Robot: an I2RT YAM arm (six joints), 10 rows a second.
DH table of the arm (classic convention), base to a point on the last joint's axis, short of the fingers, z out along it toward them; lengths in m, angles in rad. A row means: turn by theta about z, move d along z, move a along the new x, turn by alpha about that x. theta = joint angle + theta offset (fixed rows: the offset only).
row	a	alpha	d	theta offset
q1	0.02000	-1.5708	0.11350	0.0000
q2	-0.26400	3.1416	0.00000	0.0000
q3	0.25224	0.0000	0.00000	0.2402
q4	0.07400	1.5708	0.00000	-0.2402
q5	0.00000	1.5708	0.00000	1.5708
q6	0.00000	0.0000	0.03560	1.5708
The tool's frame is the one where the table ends.
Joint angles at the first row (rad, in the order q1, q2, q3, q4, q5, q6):
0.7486, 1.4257, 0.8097, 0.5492, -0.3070, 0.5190
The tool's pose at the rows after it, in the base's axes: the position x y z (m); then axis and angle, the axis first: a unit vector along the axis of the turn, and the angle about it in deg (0 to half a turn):
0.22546 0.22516 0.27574 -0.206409 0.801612 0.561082 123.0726
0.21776 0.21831 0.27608 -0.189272 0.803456 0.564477 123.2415
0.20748 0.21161 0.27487 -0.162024 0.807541 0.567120 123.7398
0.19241 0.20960 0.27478 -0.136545 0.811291 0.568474 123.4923
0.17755 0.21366 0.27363 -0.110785 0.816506 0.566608 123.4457
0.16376 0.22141 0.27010 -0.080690 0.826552 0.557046 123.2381
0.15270 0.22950 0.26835 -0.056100 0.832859 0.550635 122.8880
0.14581 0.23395 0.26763 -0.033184 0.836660 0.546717 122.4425
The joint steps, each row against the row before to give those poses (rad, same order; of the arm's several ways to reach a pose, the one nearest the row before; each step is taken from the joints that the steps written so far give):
0.0028, -0.0241, -0.0187, -0.0006, 0.0044, 0.0131
0.0029, -0.0435, -0.0349, -0.0038, 0.0186, 0.0278
0.0116, -0.0508, -0.0426, -0.0079, 0.0374, 0.0431
0.0406, -0.0536, -0.0394, -0.0084, 0.0731, 0.0349
0.0609, -0.0308, -0.0234, -0.0097, 0.0948, 0.0344
0.0719, -0.0080, -0.0131, -0.0093, 0.1199, 0.0339
0.0628, 0.0044, -0.0010, -0.0028, 0.1020, 0.0287
0.0393, 0.0028, 0.0000, -0.0004, 0.0748, 0.0257

